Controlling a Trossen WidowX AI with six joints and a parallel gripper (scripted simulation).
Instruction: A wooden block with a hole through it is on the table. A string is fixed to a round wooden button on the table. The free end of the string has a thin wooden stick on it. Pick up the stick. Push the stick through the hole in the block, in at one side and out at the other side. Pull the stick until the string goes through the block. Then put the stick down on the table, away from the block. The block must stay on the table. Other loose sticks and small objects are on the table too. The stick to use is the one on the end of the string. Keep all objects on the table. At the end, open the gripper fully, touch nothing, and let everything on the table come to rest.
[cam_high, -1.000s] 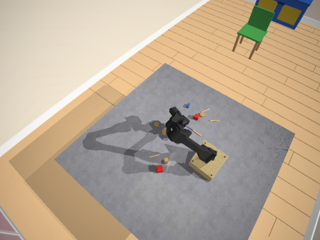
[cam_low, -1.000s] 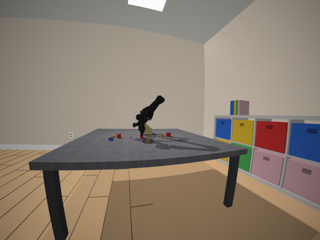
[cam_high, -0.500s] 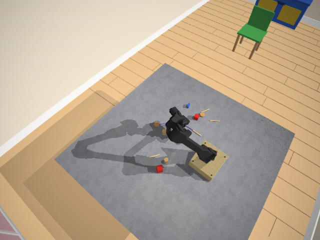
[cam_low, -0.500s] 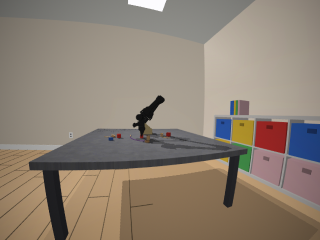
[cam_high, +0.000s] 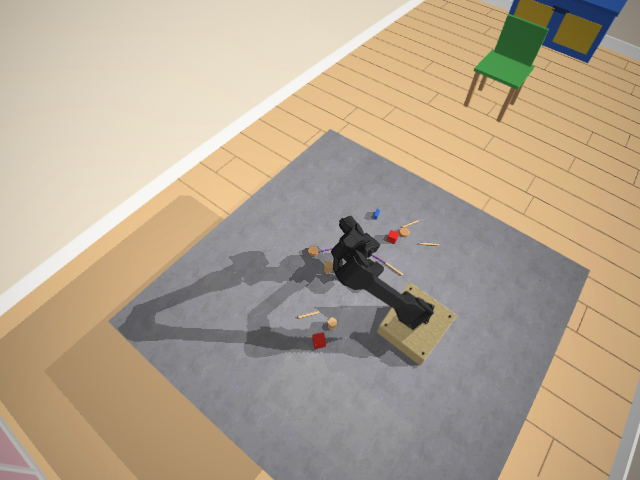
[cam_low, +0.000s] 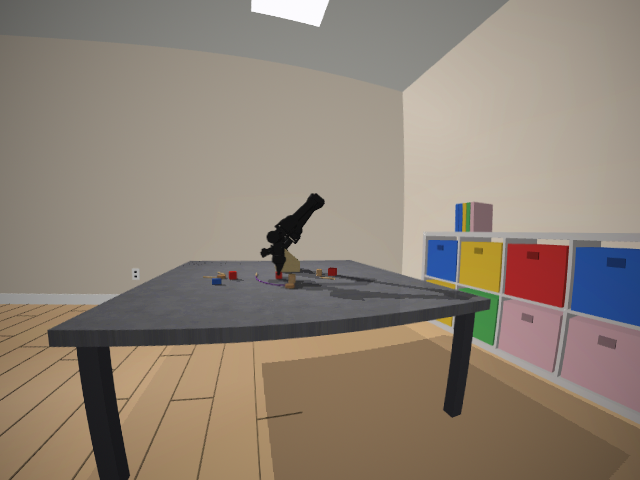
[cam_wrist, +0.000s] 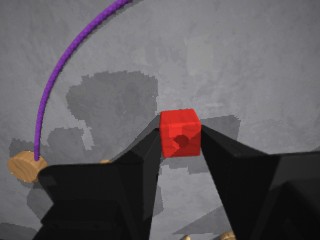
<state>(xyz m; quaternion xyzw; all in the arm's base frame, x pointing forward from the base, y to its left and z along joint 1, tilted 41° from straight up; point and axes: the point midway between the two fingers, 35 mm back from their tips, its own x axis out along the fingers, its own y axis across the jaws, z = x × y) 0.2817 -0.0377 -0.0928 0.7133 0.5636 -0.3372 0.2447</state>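
Now: the wooden cylinder 100 mm ahead of my gripper tip and 40 mm to the left of it. Also, from my gripper tip: round wooden button 190 mm ahead, 10 mm to the left, 10 mm below; then stick on the string 100 mm behind, 90 mm to the right, 20 mm below; then red wooden block right at my gripper tip.
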